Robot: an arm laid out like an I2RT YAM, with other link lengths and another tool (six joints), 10 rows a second.
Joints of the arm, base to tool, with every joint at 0 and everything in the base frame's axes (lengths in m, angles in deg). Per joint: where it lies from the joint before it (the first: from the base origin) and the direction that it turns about. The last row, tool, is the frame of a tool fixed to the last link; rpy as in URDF.
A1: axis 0 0 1 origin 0 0 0.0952
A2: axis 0 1 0 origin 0.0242 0.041 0.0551
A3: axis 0 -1 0 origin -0.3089 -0.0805 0
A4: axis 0 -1 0 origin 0.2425 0.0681 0.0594
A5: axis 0 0 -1 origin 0.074 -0.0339 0.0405
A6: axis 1 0 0 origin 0.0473 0 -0.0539
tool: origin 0.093 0.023 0.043 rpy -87.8 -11.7 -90
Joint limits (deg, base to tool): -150..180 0..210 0..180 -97..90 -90..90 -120..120
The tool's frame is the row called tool.
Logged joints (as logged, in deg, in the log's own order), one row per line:
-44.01 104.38 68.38 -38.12 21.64 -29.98
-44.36 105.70 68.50 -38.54 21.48 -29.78
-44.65 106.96 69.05 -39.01 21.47 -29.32
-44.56 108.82 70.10 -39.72 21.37 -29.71
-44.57 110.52 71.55 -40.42 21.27 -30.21
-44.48 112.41 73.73 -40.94 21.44 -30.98
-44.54 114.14 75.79 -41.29 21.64 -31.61
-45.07 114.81 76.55 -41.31 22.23 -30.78
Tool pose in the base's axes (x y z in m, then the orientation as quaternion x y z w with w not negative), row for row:
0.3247 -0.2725 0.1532 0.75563 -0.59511 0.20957 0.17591
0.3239 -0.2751 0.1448 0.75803 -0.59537 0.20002 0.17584
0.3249 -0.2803 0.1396 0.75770 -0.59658 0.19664 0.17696
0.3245 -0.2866 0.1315 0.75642 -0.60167 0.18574 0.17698
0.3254 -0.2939 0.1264 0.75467 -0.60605 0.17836 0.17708
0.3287 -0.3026 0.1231 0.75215 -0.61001 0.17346 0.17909
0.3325 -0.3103 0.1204 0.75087 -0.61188 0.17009 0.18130
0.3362 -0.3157 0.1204 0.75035 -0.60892 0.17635 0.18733
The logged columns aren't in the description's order. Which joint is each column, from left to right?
Columns, left to right: A6, A2, A3, A1, A5, A4.
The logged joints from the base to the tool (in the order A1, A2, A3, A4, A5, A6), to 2 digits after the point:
-38.12 104.38 68.38 -29.98 21.64 -44.01
-38.54 105.70 68.50 -29.78 21.48 -44.36
-39.01 106.96 69.05 -29.32 21.47 -44.65
-39.72 108.82 70.10 -29.71 21.37 -44.56
-40.42 110.52 71.55 -30.21 21.27 -44.57
-40.94 112.41 73.73 -30.98 21.44 -44.48
-41.29 114.14 75.79 -31.61 21.64 -44.54
-41.31 114.81 76.55 -30.78 22.23 -45.07

